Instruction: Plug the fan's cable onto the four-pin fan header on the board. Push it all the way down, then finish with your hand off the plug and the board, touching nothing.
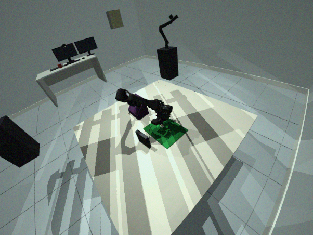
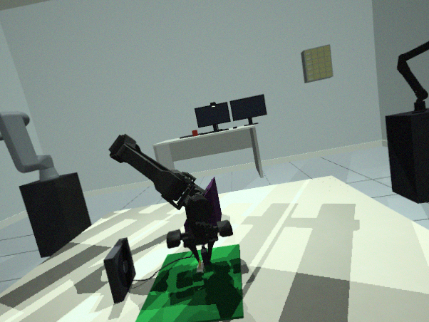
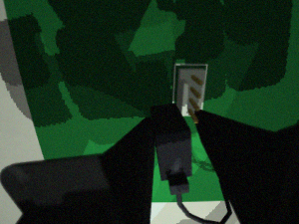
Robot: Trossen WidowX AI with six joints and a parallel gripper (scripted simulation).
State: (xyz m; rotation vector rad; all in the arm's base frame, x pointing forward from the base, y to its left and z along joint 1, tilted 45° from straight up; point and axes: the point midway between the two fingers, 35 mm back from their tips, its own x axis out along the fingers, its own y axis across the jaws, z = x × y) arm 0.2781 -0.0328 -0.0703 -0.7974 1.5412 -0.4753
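Right now my gripper tip is 10 mm below the black fan plug and 10 mm past it. The rest, counted from my gripper tip: green board (60 mm ahead, 30 mm below, 20 mm to the right); black fan (210 mm to the right, 50 mm ahead, 40 mm above); pale header (20 mm below, 20 mm ahead, 10 mm to the right).
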